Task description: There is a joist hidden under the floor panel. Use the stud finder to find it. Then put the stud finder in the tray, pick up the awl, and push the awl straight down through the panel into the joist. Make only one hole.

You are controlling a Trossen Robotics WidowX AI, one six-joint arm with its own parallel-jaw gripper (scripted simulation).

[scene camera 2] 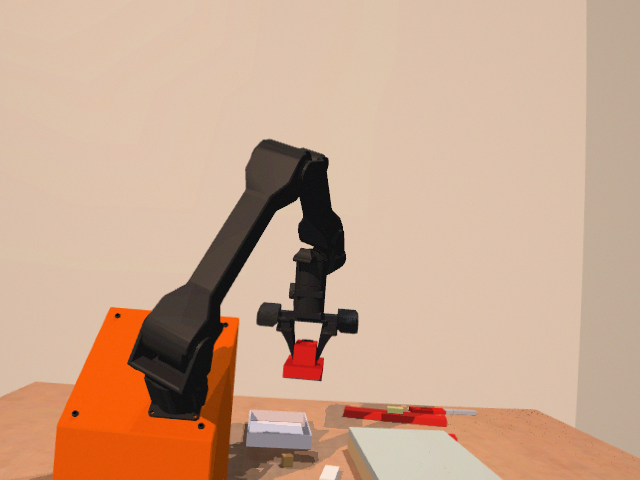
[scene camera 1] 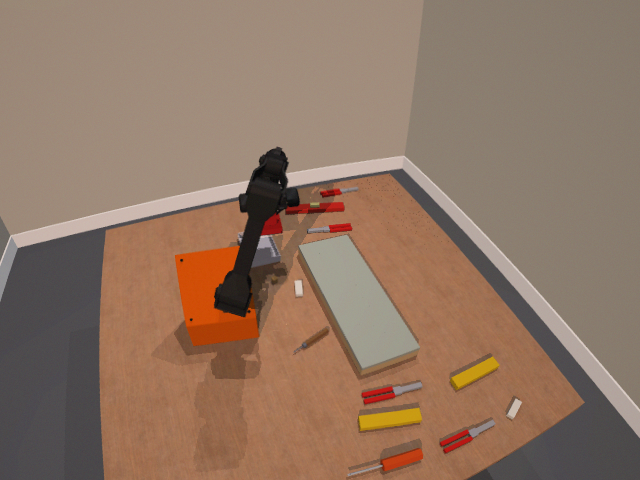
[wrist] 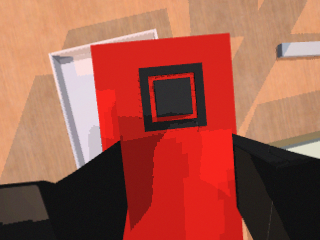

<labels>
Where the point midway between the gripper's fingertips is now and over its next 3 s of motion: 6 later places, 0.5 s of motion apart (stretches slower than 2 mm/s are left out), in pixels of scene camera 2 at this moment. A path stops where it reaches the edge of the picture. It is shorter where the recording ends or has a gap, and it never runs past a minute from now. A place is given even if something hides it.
My gripper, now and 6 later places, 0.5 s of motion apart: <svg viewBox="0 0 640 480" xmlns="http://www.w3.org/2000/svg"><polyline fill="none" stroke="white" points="305,359 283,372 281,395 279,411 277,417 296,374 374,412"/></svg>
</labels>
